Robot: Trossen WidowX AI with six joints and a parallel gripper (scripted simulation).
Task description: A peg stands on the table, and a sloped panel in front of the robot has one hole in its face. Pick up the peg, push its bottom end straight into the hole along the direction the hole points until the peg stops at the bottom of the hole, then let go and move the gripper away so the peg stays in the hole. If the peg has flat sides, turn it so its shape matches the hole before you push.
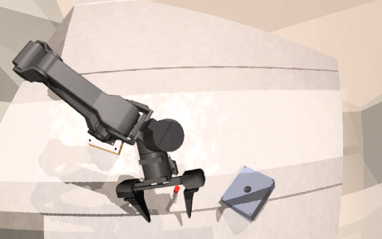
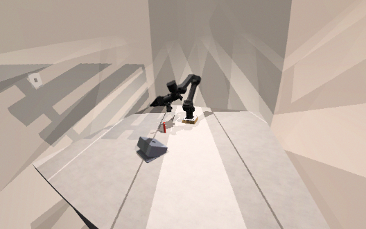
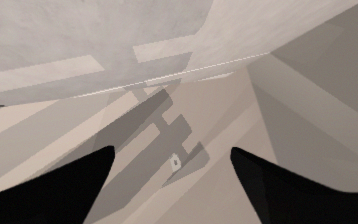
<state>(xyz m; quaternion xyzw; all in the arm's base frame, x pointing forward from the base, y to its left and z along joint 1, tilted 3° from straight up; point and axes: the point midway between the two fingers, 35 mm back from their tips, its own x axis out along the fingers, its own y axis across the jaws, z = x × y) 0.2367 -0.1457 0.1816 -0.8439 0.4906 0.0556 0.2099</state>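
My gripper tip is now 140 mm above the round red peg and 90 mm to the right of it. The rest, counted from my gripper tip: sloped grey-blue panel (210 mm ahead, 160 mm below, 140 mm to the left).
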